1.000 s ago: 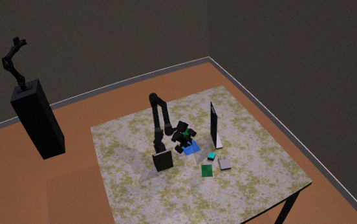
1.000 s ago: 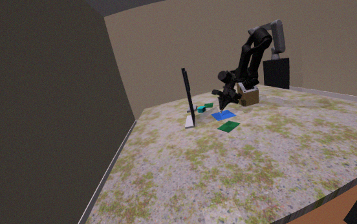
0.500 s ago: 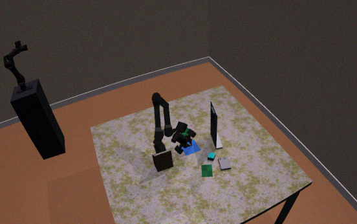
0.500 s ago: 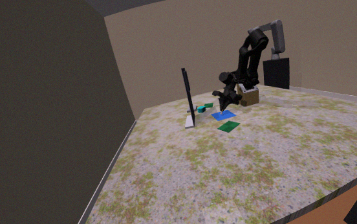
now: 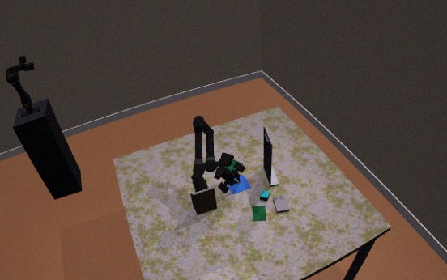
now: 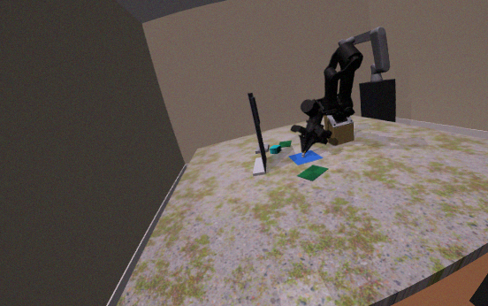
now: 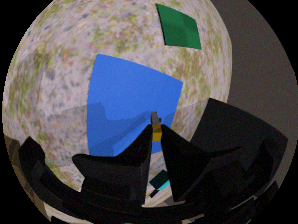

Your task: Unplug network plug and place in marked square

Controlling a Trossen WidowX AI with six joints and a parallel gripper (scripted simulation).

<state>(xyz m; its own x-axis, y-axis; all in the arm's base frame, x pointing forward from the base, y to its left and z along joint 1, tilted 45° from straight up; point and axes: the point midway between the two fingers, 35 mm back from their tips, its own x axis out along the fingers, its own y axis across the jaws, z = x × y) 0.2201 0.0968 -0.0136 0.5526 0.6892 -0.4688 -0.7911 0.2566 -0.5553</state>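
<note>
Now: the blue marked square 2 cm below my gripper tip. Round my gripper tip: green patch: 15 cm to the left, 3 cm ahead, 2 cm below; then teal cube: 16 cm to the right, 9 cm ahead, 1 cm below; then network plug: right at my gripper tip.
</note>
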